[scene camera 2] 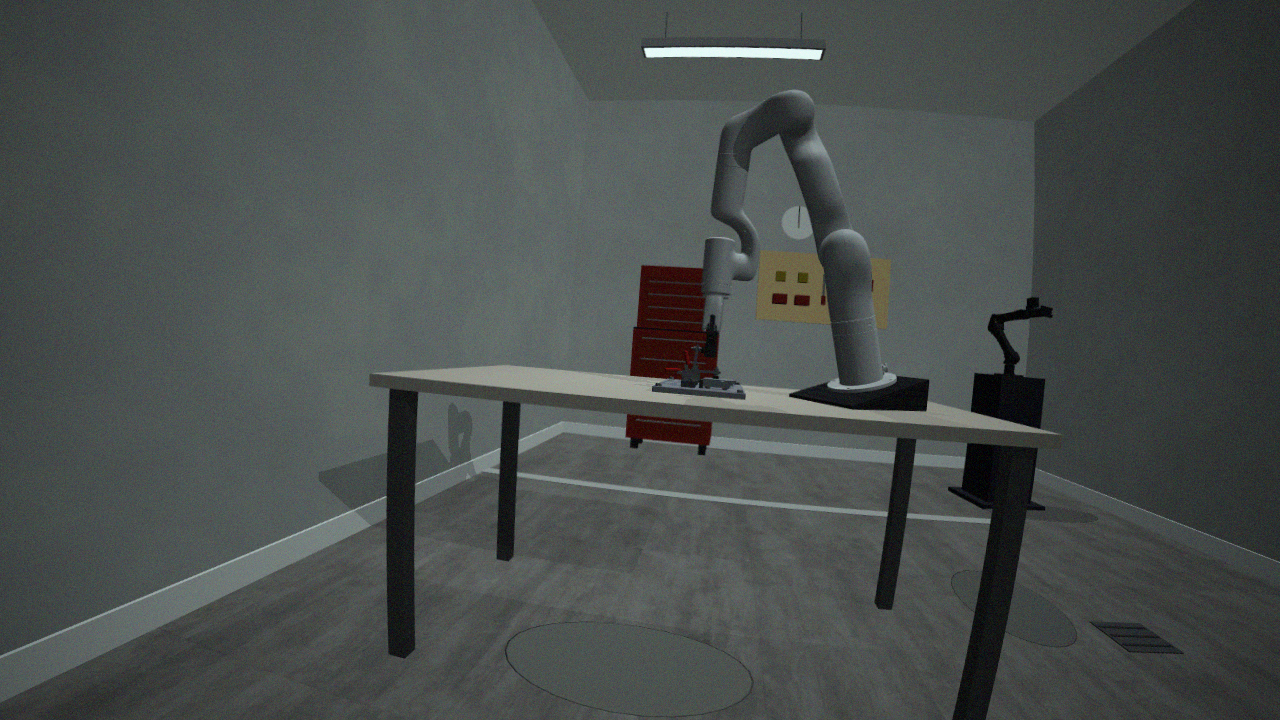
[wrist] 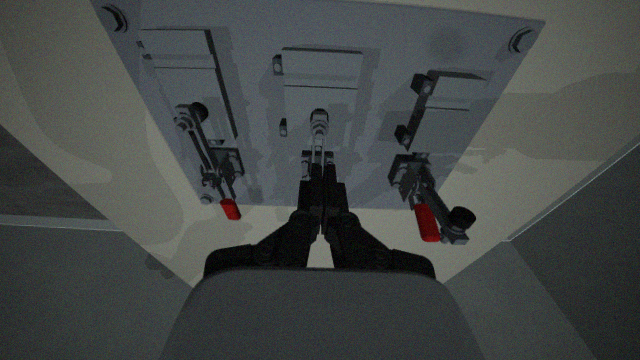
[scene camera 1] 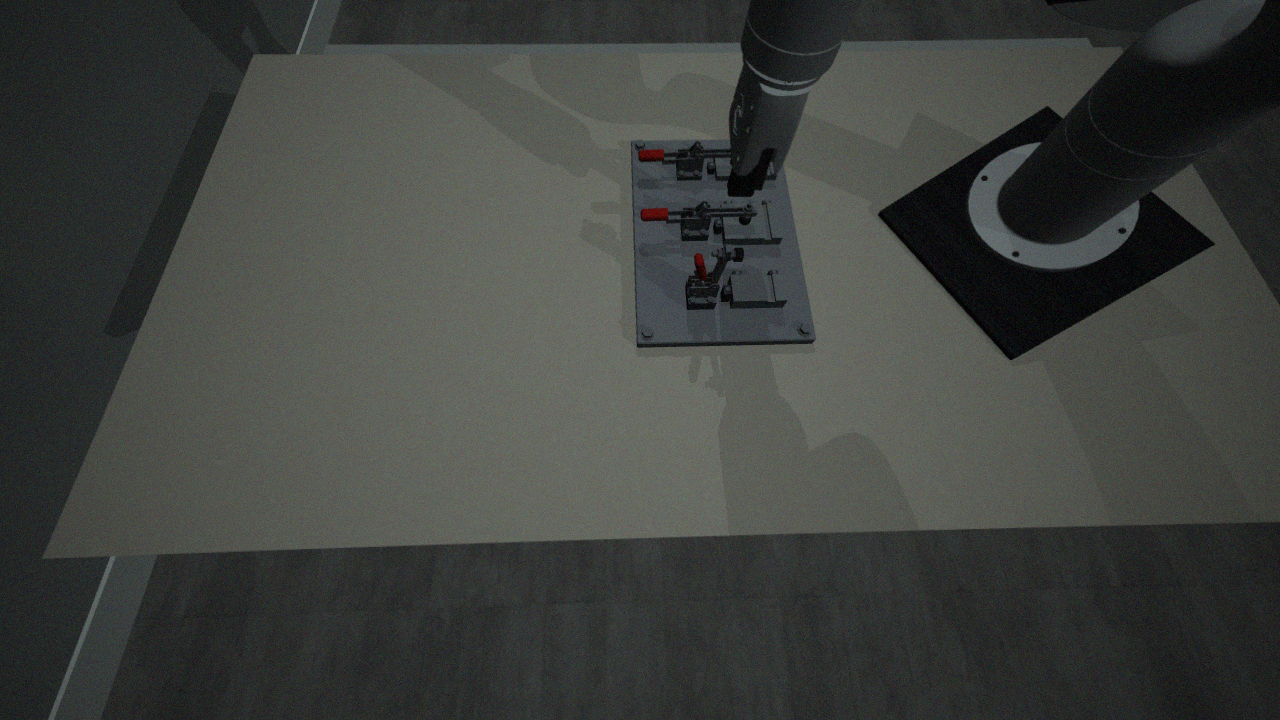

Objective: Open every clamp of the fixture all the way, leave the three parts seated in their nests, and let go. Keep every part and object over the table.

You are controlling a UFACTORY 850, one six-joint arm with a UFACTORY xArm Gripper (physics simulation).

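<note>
The grey fixture plate (scene camera 1: 664, 313) (scene camera 2: 699, 391) (wrist: 250, 25) lies on the table. The near clamp's red handle (scene camera 1: 700, 266) (wrist: 426, 222) stands up and its arm is raised off the part. The middle clamp's arm (scene camera 1: 726, 212) (wrist: 319, 122) and the far clamp's arm (wrist: 200, 140) lie over their parts; their red handles (scene camera 1: 654, 214) (scene camera 1: 650, 154) point outward. The grey parts (scene camera 1: 751, 288) (wrist: 447, 127) (wrist: 321, 102) (wrist: 185, 85) appear to sit in their nests. My gripper (scene camera 1: 741, 188) (scene camera 2: 711, 351) (wrist: 321, 178) is shut and empty, above the plate, hiding the middle handle in the wrist view.
The robot's black base plate (scene camera 1: 1011, 331) (scene camera 2: 904, 398) stands on the table (scene camera 1: 375, 358) (scene camera 2: 537, 391), right of the fixture in both scene views. The raised near clamp arm (scene camera 1: 721, 263) (wrist: 440, 205) stands above the plate. A red tool cabinet (scene camera 2: 666, 304) is behind the table.
</note>
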